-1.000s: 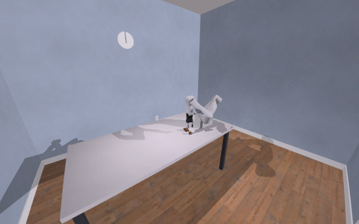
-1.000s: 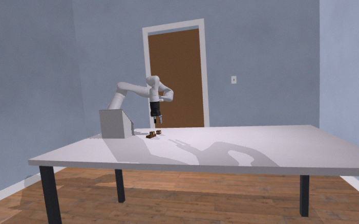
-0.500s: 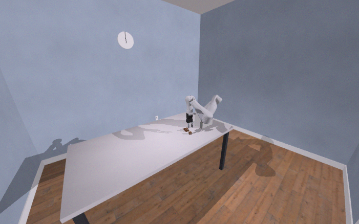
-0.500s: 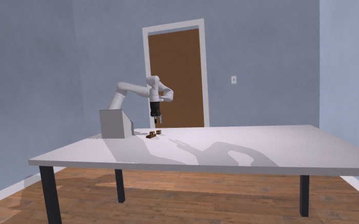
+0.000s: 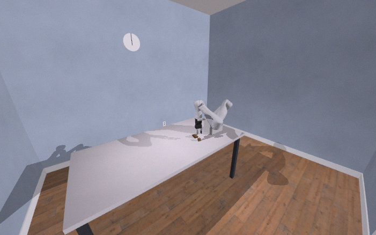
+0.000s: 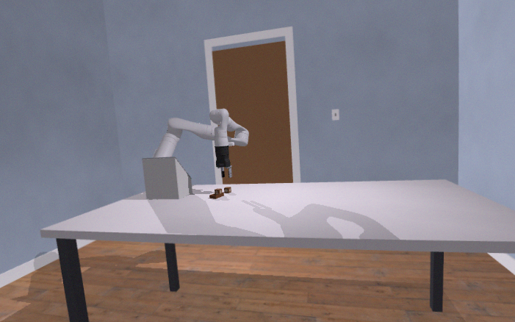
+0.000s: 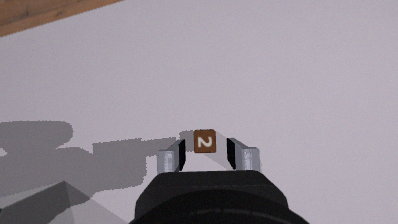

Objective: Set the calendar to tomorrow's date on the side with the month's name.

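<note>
Right now my hand is 9 cm above the brown cube.
</note>
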